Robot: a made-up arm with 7 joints. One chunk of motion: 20 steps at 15 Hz.
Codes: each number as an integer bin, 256 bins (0 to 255) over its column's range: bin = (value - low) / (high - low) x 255, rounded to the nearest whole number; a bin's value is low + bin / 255 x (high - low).
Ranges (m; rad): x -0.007..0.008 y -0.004..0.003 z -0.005..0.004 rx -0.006..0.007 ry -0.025..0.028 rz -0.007..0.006
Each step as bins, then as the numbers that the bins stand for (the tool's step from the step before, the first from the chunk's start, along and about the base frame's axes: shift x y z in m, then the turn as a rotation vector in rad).
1 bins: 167 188 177 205 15 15
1 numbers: 0.00282 0.00116 0.00125 0.00445 -0.02188 -0.00624
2 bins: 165 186 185 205 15 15
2 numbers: 0.00271 0.00111 0.00153 0.00445 -0.02188 -0.00624
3 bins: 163 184 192 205 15 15
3 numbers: 0.00259 0.00105 0.00178 0.00445 -0.02188 -0.00624
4 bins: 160 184 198 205 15 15
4 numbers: 0.00241 0.00105 0.00199 0.00445 -0.02188 -0.00624
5 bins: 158 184 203 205 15 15
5 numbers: 0.00229 0.00105 0.00216 0.00445 -0.02188 -0.00624
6 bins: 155 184 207 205 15 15
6 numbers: 0.00212 0.00105 0.00231 0.00445 -0.02188 -0.00624
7 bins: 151 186 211 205 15 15
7 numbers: 0.00188 0.00111 0.00245 0.00445 -0.02188 -0.00624
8 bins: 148 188 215 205 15 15
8 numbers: 0.00171 0.00116 0.00259 0.00445 -0.02188 -0.00624
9 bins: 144 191 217 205 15 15
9 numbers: 0.00147 0.00124 0.00266 0.00445 -0.02188 -0.00624
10 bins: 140 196 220 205 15 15
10 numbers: 0.00124 0.00138 0.00276 0.00445 -0.02188 -0.00624
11 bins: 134 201 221 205 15 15
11 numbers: 0.00088 0.00152 0.00280 0.00445 -0.02188 -0.00624
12 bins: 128 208 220 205 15 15
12 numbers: 0.00053 0.00171 0.00276 0.00445 -0.02188 -0.00624
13 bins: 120 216 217 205 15 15
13 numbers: 0.00006 0.00193 0.00266 0.00445 -0.02188 -0.00624
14 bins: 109 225 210 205 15 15
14 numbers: -0.00059 0.00218 0.00241 0.00445 -0.02188 -0.00624
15 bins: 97 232 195 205 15 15
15 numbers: -0.00129 0.00237 0.00188 0.00445 -0.02188 -0.00624
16 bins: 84 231 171 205 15 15
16 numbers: -0.00206 0.00234 0.00104 0.00445 -0.02188 -0.00624
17 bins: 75 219 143 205 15 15
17 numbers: -0.00259 0.00201 0.00005 0.00445 -0.02188 -0.00624
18 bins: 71 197 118 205 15 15
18 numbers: -0.00282 0.00141 -0.00084 0.00445 -0.02188 -0.00624
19 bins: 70 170 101 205 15 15
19 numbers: -0.00288 0.00067 -0.00144 0.00445 -0.02188 -0.00624
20 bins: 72 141 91 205 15 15
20 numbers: -0.00276 -0.00013 -0.00179 0.00445 -0.02188 -0.00624
